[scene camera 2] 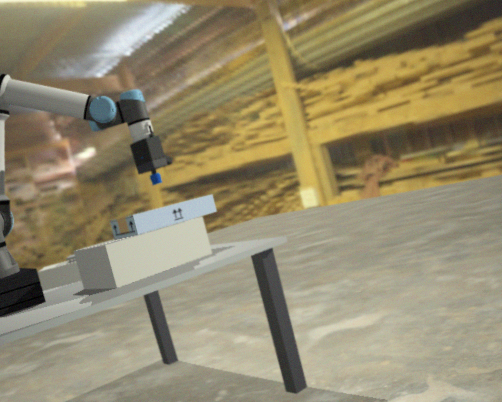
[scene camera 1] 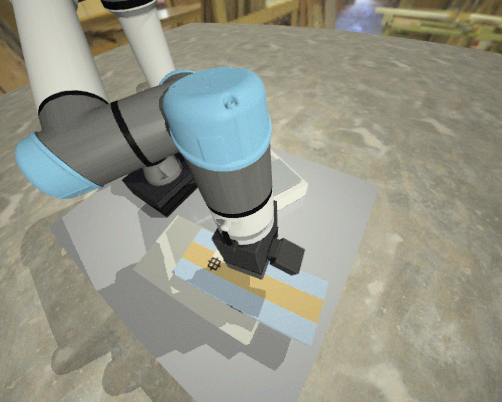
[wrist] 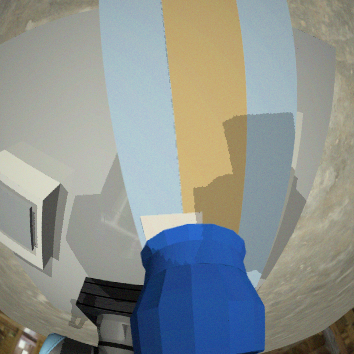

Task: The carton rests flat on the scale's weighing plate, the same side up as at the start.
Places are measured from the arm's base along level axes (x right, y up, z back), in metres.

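Pixels of known places: hand, its tool point: (scene camera 2: 157, 183) (wrist: 193, 261); arm's base, origin of its link: (scene camera 1: 164, 171) (wrist: 120, 321).
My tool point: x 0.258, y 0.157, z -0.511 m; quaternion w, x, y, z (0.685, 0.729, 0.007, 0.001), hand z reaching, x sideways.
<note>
Ahead of a thing's pixels: the offset from my tool point to its middle. Level surfaces: height alone.
The carton {dx +0.019, dy -0.107, dz +0.020 m} (scene camera 1: 292, 295) (scene camera 2: 175, 215) (wrist: 205, 100), light blue with a tan tape stripe, lies flat on a long cream block {dx +0.024, dy -0.198, dz +0.147 m} (scene camera 1: 157, 265) (scene camera 2: 160, 255), its tape side up. One end overhangs the block. What looks like the scale {dx -0.416, dy -0.213, dz +0.121 m} (scene camera 1: 295, 195) (scene camera 2: 55, 276) (wrist: 30, 177), a smaller cream unit with a grey plate, stands apart from the carton, partly hidden by the arm in scene camera 1. My blue suction cup (scene camera 2: 156, 178) (wrist: 194, 237) is open and empty, above the carton with a gap between them. The cup is hidden in scene camera 1.
The black arm base (scene camera 1: 160, 192) (scene camera 2: 20, 290) (wrist: 110, 295) stands on the grey table {dy -0.258 m} (scene camera 1: 340, 210) (scene camera 2: 250, 245), near the block and the scale. The block stands between the scale and the near table edge in scene camera 2.
</note>
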